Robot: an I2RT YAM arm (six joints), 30 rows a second.
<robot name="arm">
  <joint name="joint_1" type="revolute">
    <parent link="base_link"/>
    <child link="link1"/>
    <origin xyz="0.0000 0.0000 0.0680"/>
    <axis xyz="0 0 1"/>
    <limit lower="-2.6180" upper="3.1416"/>
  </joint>
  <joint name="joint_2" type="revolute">
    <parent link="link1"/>
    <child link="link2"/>
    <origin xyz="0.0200 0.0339 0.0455"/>
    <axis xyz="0 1 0"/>
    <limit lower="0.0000" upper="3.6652"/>
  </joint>
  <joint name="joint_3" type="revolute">
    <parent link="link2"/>
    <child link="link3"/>
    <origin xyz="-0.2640 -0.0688 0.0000"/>
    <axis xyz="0 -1 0"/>
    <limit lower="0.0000" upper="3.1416"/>
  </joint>
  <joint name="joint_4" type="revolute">
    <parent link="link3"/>
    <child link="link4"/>
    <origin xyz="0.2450 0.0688 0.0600"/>
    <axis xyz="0 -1 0"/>
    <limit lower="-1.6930" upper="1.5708"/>
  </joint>
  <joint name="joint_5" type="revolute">
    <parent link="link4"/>
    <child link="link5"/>
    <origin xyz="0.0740 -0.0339 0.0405"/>
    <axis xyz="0 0 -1"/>
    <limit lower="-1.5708" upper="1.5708"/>
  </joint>
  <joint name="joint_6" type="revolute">
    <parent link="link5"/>
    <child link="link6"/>
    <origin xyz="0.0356 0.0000 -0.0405"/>
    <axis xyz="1 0 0"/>
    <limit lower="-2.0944" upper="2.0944"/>
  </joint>
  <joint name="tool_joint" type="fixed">
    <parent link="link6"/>
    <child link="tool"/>
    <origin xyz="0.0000 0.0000 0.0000" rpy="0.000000 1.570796 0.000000"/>
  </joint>
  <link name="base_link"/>
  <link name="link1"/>
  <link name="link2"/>
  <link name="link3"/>
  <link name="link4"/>
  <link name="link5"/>
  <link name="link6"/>
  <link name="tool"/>
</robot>
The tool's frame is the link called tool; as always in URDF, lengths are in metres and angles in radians.
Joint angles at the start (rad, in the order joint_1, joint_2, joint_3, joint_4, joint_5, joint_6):
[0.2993, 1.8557, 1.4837, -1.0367, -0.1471, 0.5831]
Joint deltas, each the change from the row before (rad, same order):
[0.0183, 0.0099, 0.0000, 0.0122, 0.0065, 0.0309]
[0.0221, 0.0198, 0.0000, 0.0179, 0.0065, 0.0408]
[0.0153, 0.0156, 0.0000, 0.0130, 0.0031, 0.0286]
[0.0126, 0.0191, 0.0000, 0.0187, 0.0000, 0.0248]
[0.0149, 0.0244, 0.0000, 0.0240, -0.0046, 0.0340]
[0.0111, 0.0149, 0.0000, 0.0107, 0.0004, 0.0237]
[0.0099, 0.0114, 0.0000, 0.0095, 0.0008, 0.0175]
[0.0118, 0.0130, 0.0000, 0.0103, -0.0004, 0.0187]
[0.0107, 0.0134, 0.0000, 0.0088, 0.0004, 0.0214]
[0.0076, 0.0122, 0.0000, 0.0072, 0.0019, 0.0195]
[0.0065, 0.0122, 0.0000, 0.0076, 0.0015, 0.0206]
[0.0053, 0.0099, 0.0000, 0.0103, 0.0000, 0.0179]
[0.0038, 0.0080, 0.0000, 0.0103, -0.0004, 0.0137]
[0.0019, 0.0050, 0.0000, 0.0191, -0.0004, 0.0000]
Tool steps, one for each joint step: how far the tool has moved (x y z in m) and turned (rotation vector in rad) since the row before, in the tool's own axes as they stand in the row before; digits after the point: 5 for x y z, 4 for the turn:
[0.00179, 0.00583, 0.00444, 0.0031, -0.0017, 0.0127]
[0.00172, 0.00715, 0.00815, 0.0052, 0.0022, 0.0195]
[0.00135, 0.00498, 0.00633, 0.0033, 0.0032, 0.0140]
[0.00033, 0.00461, 0.00749, -0.0002, 0.0028, 0.0125]
[0.00055, 0.00559, 0.00959, -0.0037, 0.0064, 0.0195]
[0.00128, 0.00350, 0.00601, 0.0029, 0.0050, 0.0134]
[0.00134, 0.00311, 0.00469, 0.0017, 0.0028, 0.0081]
[0.00186, 0.00362, 0.00539, 0.0015, 0.0045, 0.0075]
[0.00175, 0.00313, 0.00550, 0.0035, 0.0050, 0.0115]
[0.00109, 0.00215, 0.00491, 0.0050, 0.0034, 0.0127]
[0.00082, 0.00188, 0.00486, 0.0045, 0.0031, 0.0148]
[0.00047, 0.00188, 0.00395, -0.0002, 0.0007, 0.0126]
[0.00015, 0.00155, 0.00318, -0.0020, -0.0004, 0.0097]
[-0.00088, 0.00193, 0.00196, -0.0111, -0.0081, -0.0037]

